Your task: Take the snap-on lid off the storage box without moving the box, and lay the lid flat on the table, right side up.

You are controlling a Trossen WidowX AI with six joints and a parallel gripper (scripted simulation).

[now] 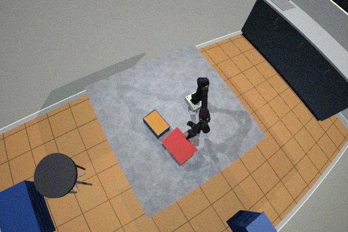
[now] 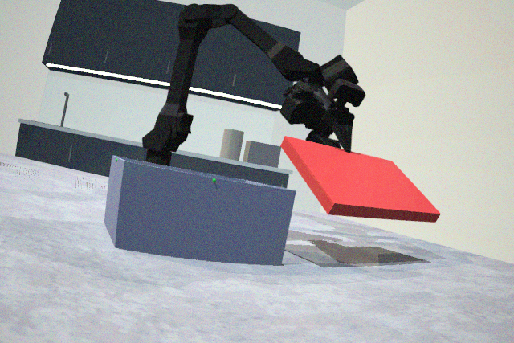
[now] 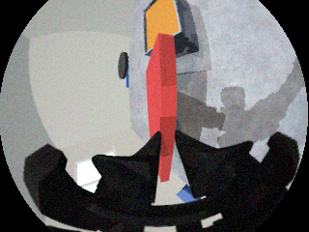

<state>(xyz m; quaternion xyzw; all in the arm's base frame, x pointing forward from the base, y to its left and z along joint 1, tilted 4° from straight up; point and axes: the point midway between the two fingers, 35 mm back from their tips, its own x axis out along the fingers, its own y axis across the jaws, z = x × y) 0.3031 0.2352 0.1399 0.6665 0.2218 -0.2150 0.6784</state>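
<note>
The red lid lies 7 cm ahead of my gripper tip and 4 cm below it. The rest, counted from my gripper tip: blue-grey storage box 27 cm to the right, 11 cm below, 8 cm ahead.
</note>
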